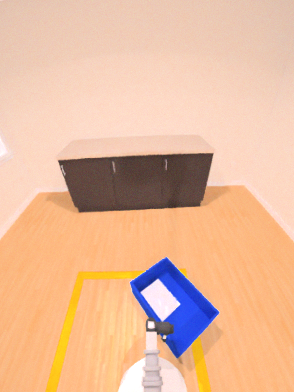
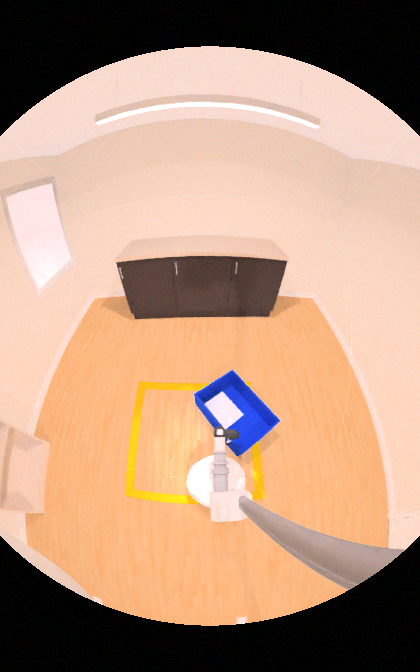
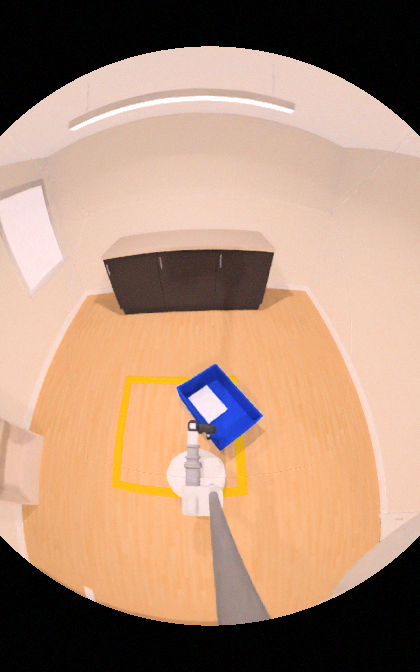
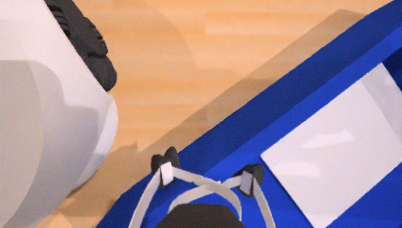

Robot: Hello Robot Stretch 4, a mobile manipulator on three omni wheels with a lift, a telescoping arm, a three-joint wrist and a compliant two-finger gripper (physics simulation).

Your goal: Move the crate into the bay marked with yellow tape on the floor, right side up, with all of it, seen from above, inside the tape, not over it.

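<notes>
The blue crate is open side up, with a white sheet on its bottom. It is turned at an angle over the far right corner of the bay. The bay's yellow tape is crossed by the crate at the far and right sides. My gripper is shut on the crate's near left wall, one fingertip outside and one inside. Whether the crate touches the floor is unclear.
A dark cabinet with a pale top stands against the far wall. My white base is over the near part of the bay. A pale piece of furniture stands at the left wall.
</notes>
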